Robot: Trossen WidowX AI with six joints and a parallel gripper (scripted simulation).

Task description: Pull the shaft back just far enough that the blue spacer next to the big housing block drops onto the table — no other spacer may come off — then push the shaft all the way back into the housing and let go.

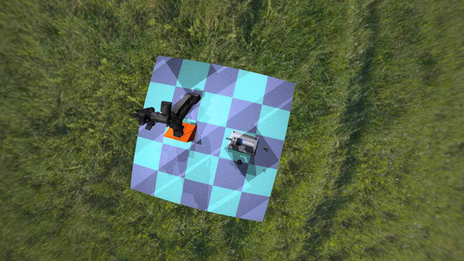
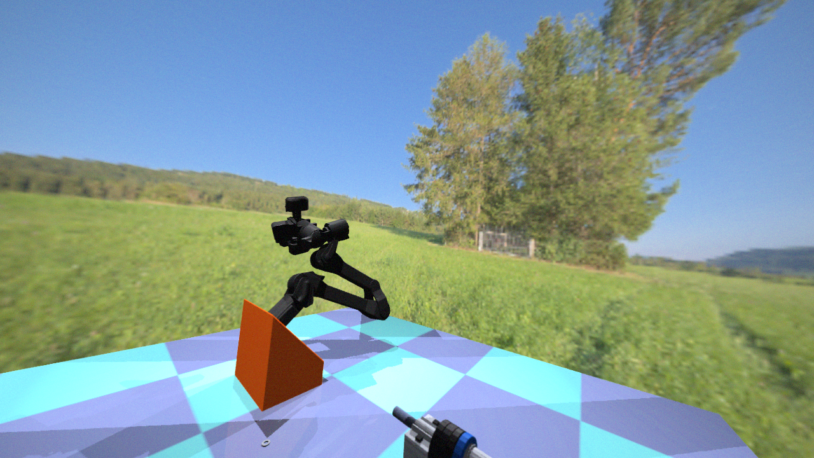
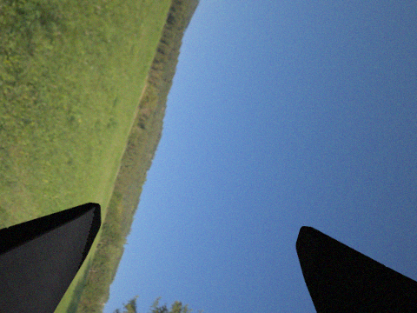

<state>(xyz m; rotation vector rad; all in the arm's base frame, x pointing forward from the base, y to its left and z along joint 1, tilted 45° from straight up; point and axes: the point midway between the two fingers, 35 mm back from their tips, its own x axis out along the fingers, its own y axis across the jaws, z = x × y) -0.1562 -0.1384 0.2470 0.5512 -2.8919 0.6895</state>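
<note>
Right now my gripper tip is 630 mm short of the grey shaft, 10 mm to the left of it and 340 mm above it. The rest, counted from my gripper tip: black spacer 650 mm ahead, 10 mm to the right, 340 mm below; white baseplate 700 mm ahead, 10 mm to the right, 370 mm below; blue spacer 670 mm ahead, 10 mm to the right, 340 mm below.
</note>
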